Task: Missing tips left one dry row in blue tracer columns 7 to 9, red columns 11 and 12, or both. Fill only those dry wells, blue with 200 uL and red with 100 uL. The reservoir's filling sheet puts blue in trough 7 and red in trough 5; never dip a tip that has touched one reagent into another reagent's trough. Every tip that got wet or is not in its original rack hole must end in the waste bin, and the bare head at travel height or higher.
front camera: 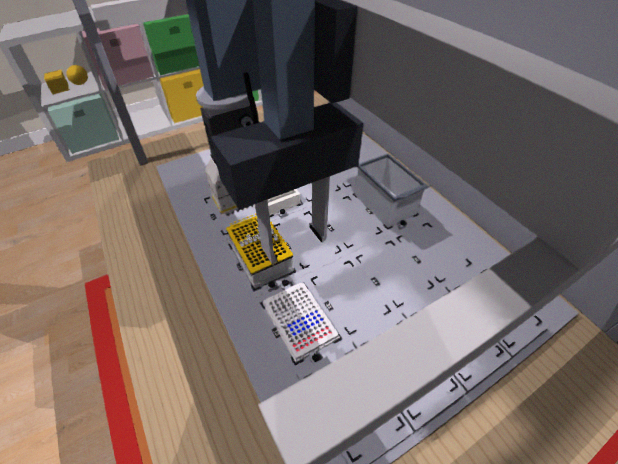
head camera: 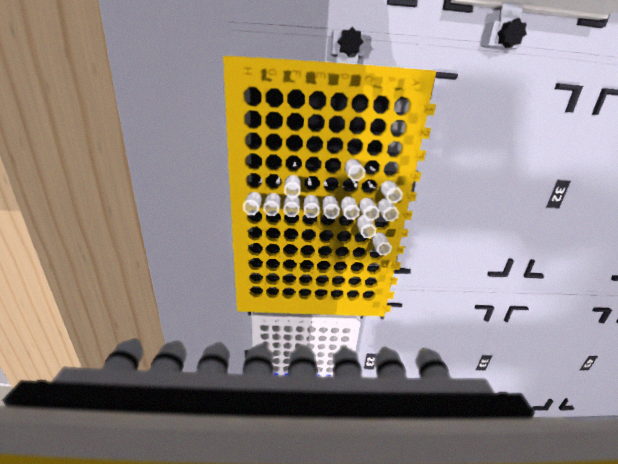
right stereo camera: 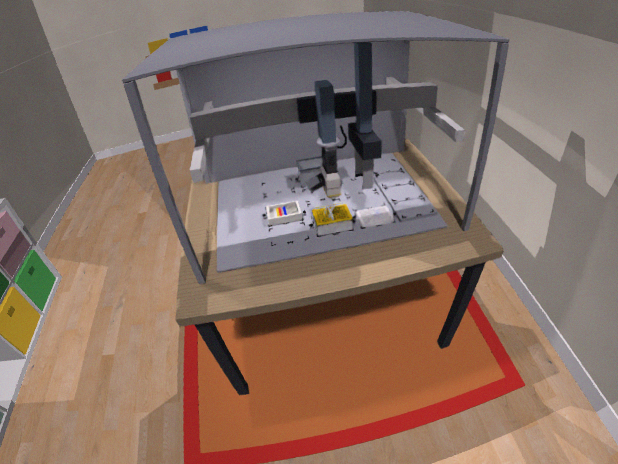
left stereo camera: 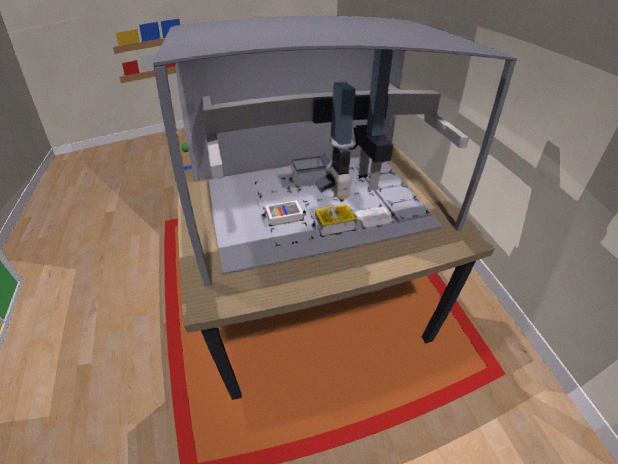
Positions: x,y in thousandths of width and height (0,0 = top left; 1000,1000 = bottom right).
Note:
In view: a frame post (left stereo camera: 261,163).
The frame post shows as well in the right stereo camera view (right stereo camera: 213,191).

